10 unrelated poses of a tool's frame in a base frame.
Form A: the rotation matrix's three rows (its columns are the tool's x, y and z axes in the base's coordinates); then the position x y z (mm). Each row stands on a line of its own.
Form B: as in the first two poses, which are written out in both.
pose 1, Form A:
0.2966, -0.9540, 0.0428
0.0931, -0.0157, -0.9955
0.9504, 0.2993, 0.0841
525, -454, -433
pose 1, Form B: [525, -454, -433, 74.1, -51.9, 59.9]
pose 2, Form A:
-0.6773, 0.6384, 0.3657
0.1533, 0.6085, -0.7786
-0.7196, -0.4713, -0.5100
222, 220, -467
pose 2, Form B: [222, 220, -467, 35.6, 125.6, -56.2]
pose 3, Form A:
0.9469, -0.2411, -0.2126
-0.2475, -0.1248, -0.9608
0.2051, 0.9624, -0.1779
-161, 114, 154
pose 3, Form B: [-161, 114, 154, 98.0, -21.3, -0.3]
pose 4, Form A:
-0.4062, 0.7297, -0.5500
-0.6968, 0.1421, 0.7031
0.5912, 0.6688, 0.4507
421, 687, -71
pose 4, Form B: [421, 687, -71, -2.1, -71.2, -89.0]
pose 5, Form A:
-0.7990, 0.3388, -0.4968
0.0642, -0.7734, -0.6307
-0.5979, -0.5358, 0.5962
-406, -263, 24
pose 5, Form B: [-406, -263, 24, 52.8, 56.2, -152.8]
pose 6, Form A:
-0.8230, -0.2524, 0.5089
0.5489, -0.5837, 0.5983
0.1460, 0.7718, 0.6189
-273, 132, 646
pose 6, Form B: [-273, 132, 646, 29.7, 62.1, 137.1]
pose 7, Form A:
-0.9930, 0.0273, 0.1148
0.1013, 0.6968, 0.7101
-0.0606, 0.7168, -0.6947
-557, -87, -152
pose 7, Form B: [-557, -87, -152, 6.1, 160.7, 67.8]
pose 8, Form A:
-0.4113, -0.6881, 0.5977
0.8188, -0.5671, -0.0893
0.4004, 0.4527, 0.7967
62, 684, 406
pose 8, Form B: [62, 684, 406, 42.4, 15.4, 117.9]
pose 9, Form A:
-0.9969, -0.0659, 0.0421
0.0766, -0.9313, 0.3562
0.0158, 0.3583, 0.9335
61, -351, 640
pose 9, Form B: [61, -351, 640, 2.6, 32.0, 172.9]
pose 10, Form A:
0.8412, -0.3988, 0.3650
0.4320, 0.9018, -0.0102
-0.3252, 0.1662, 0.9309
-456, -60, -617
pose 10, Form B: [-456, -60, -617, 5.3, 20.9, 25.2]
